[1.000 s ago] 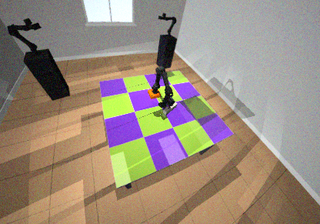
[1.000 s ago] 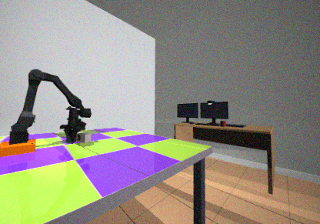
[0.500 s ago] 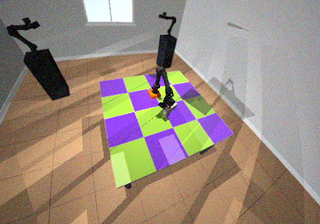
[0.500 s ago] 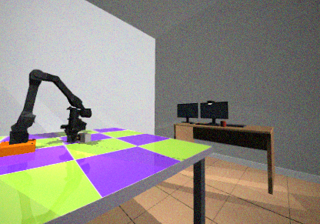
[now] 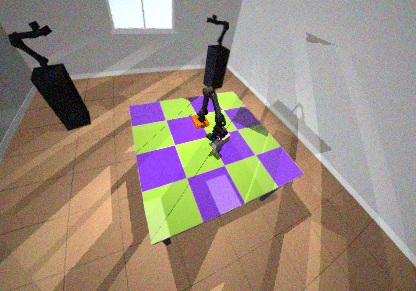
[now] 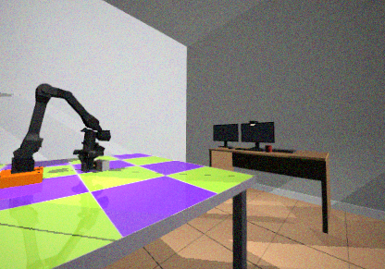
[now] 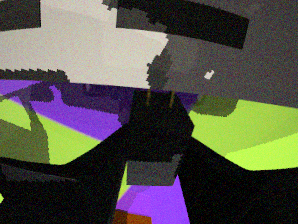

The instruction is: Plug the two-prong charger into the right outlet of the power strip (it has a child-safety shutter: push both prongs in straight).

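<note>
Now: gripper tip 20 mm short of the black two-prong charger and 10 mm below it.
</note>
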